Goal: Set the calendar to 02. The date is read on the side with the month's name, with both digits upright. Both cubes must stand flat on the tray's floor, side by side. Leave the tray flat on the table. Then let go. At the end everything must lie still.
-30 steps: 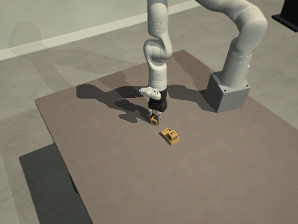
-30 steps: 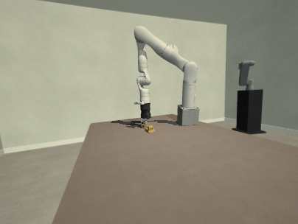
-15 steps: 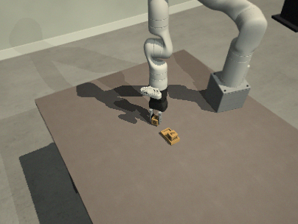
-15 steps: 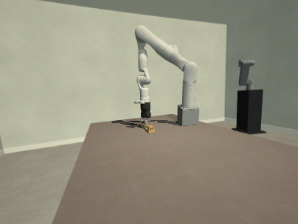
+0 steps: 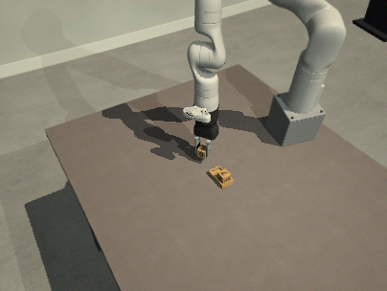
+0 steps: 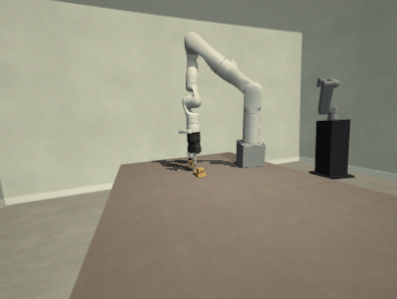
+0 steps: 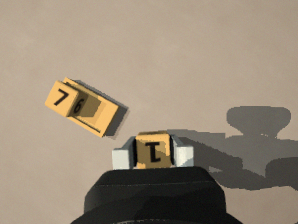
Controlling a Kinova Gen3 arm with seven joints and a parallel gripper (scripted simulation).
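Now: hand 30 mm past the tray, 90 mm to the right of it and 50 mm above it. Round my hand: orange cube 10 mm below.
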